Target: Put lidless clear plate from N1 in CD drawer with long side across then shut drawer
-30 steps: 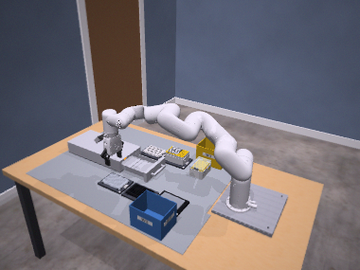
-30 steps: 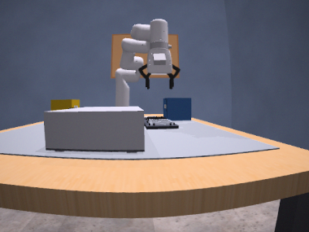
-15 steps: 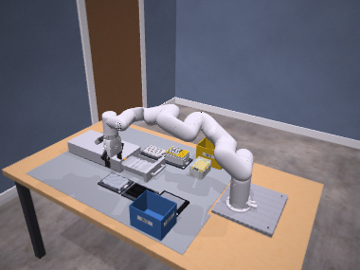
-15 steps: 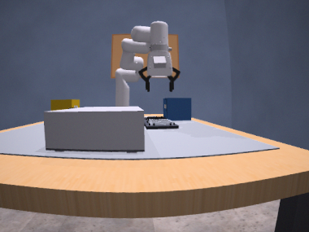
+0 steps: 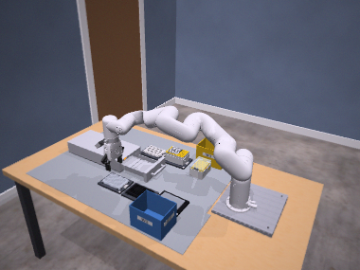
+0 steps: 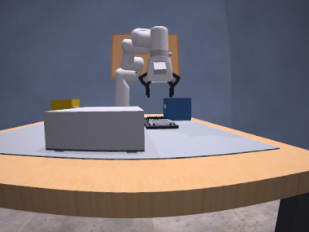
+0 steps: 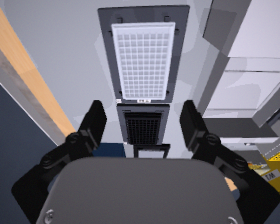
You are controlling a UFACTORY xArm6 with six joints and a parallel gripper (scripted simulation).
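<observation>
Right now the clear plate is 110 mm below my hand. From my hand the other things lie so: cooler CD: 200 mm to the right, 100 mm ahead, 90 mm below; work nest N1: 120 mm below; drawer: 190 mm to the right, 100 mm below, 40 mm behind.
</observation>
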